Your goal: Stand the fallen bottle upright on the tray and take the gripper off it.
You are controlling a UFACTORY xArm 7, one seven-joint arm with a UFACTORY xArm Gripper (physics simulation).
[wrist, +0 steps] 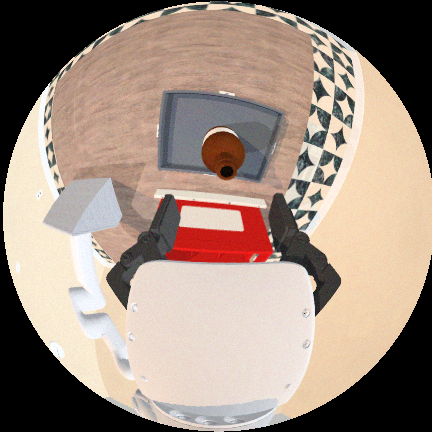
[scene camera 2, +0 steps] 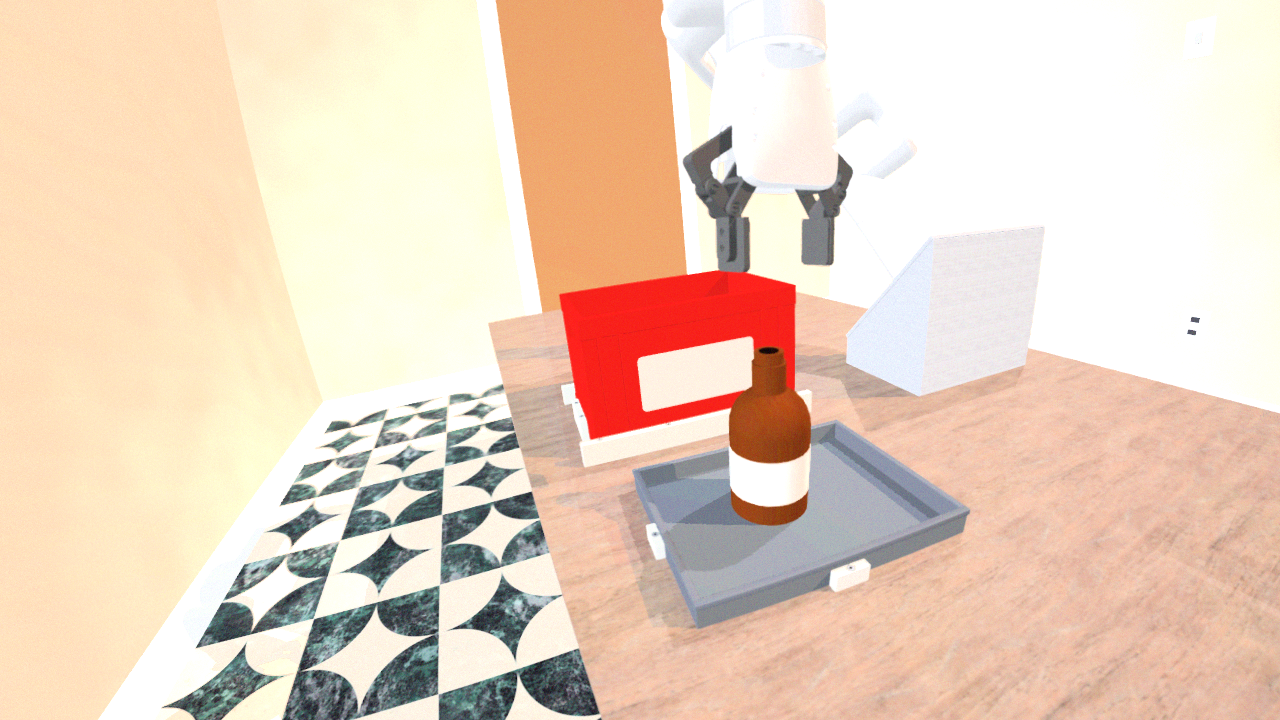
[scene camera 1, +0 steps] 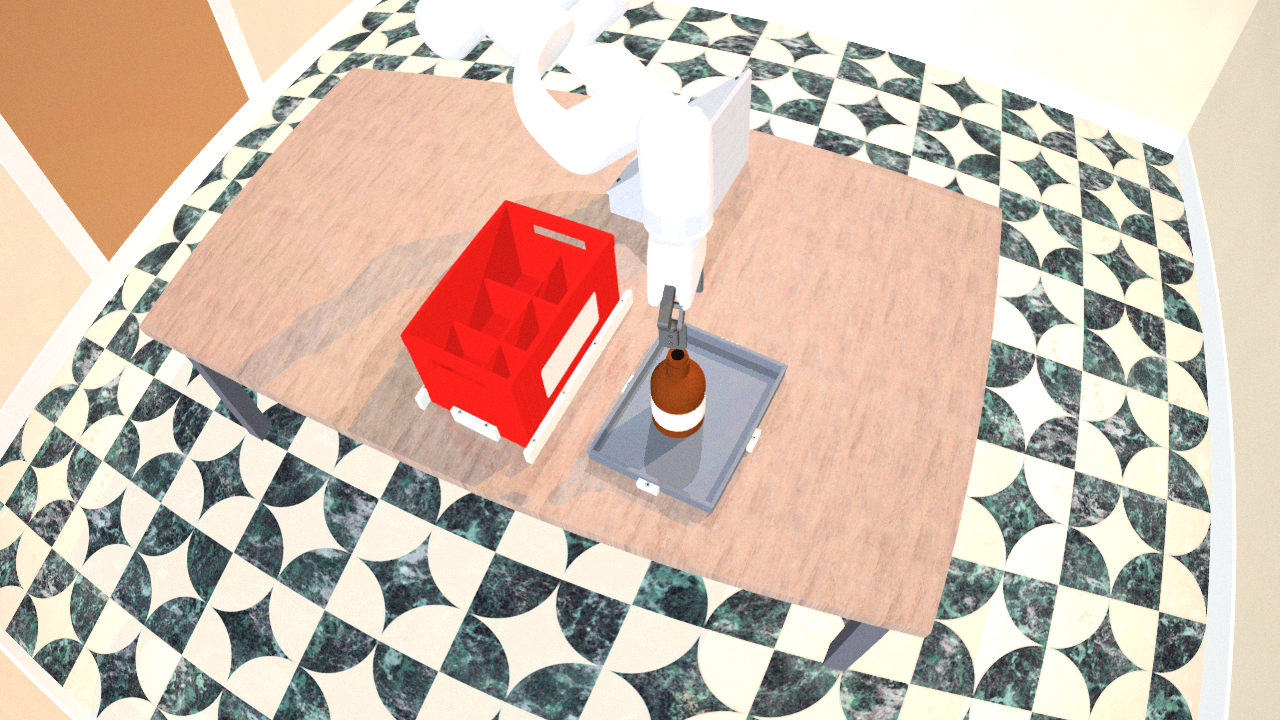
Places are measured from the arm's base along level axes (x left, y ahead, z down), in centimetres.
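Pixels of known places: gripper, fingertip midpoint: (wrist: pixel 223 204) (scene camera 2: pixel 778 268) (scene camera 1: pixel 682 317); arm's base, link origin: (wrist: pixel 79 225) (scene camera 2: pixel 932 283).
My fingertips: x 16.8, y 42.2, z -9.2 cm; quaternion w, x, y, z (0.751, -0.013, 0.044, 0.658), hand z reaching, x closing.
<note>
Ahead of a thing's pixels: the offset from my fingertips to its top centre. Level surfaces: height alone.
The brown bottle {dz +6.9, dx -0.3, dy +0.9 cm} (scene camera 1: pixel 678 386) (scene camera 2: pixel 769 429) (wrist: pixel 222 151) with a white label stands upright on the floor of the grey tray {dz +20.3, dx +1.3, dy +0.1 cm} (scene camera 1: pixel 751 436) (scene camera 2: pixel 904 544) (wrist: pixel 167 131). Its base is inside the tray walls and its mouth points up. My gripper (scene camera 2: pixel 776 266) (wrist: pixel 223 204) is wide open and empty. It is above the bottle and apart from it, with a visible gap between the fingertips and the mouth in the scene camera 2 view. In the scene camera 1 view one finger hides the other.
A red divided crate {dz +5.4, dx -25.7, dy -1.0 cm} (scene camera 1: pixel 563 317) (scene camera 2: pixel 608 367) (wrist: pixel 220 242) stands beside the tray, with white strips along its base. A grey wedge-shaped block (scene camera 1: pixel 732 143) (scene camera 2: pixel 980 308) (wrist: pixel 85 207) stands farther back on the wooden table {dz +22.9 cm} (scene camera 1: pixel 868 358) (scene camera 2: pixel 1118 501) (wrist: pixel 120 70).
</note>
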